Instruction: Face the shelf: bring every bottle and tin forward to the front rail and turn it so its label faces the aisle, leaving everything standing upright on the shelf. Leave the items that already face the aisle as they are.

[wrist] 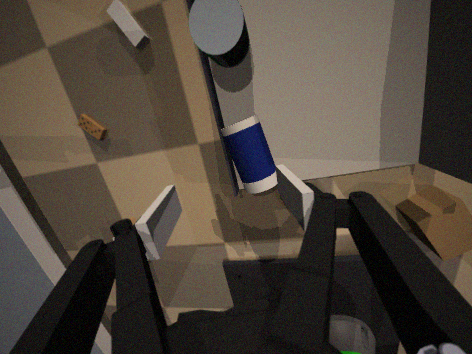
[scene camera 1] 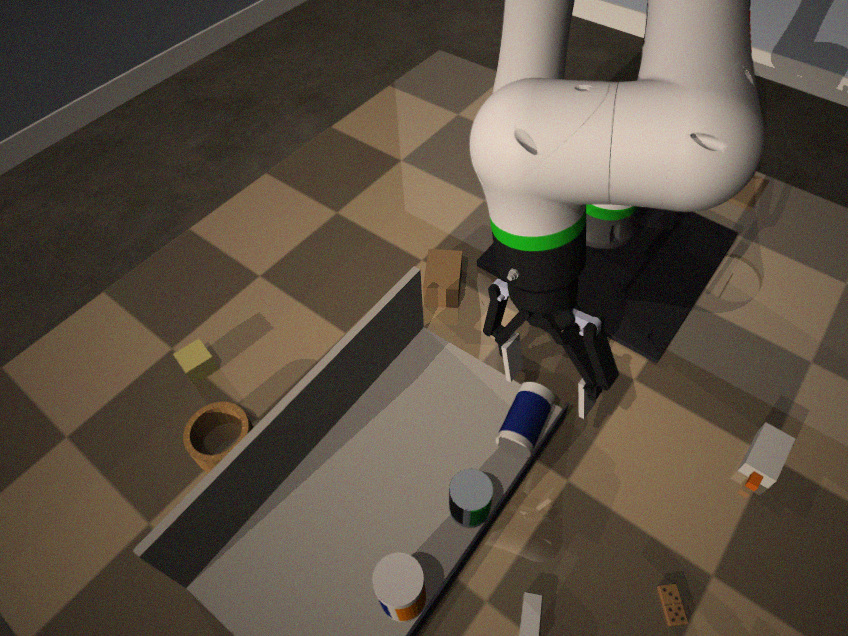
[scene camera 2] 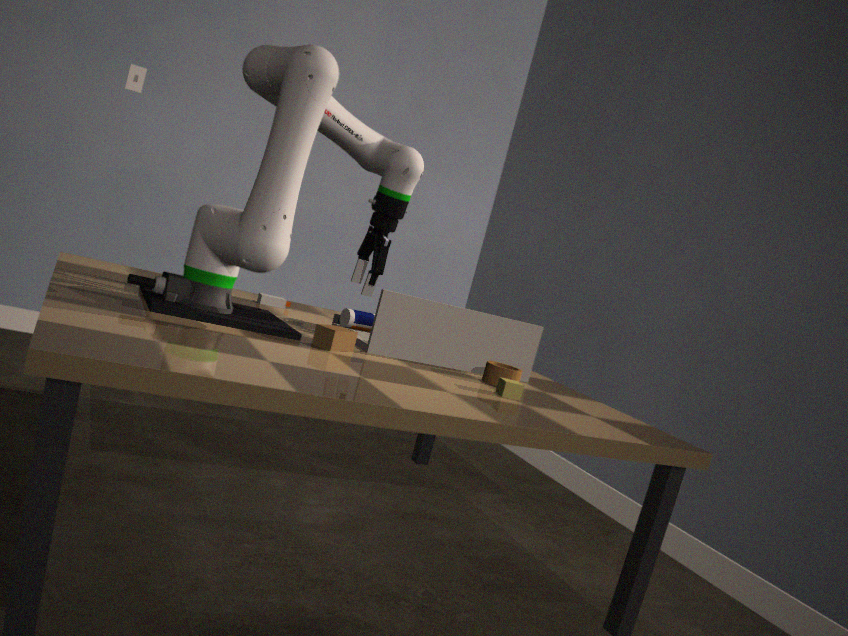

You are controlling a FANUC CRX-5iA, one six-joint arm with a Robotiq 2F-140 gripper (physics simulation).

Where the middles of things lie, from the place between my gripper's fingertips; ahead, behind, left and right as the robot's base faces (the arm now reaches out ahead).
Now: hand 160 mm short of the dark tin with green band [wrist: 224, 38], 20 mm to the left of it and 80 mm above it. The rest, counted from my hand: shelf front rail [scene camera 1: 437, 597] 210 mm ahead, 10 mm to the left, 120 mm below; then grey shelf [scene camera 1: 355, 462] 200 mm ahead, 130 mm to the right, 60 mm below; then grey shelf tray [scene camera 1: 378, 482] 200 mm ahead, 130 mm to the right, 130 mm below.
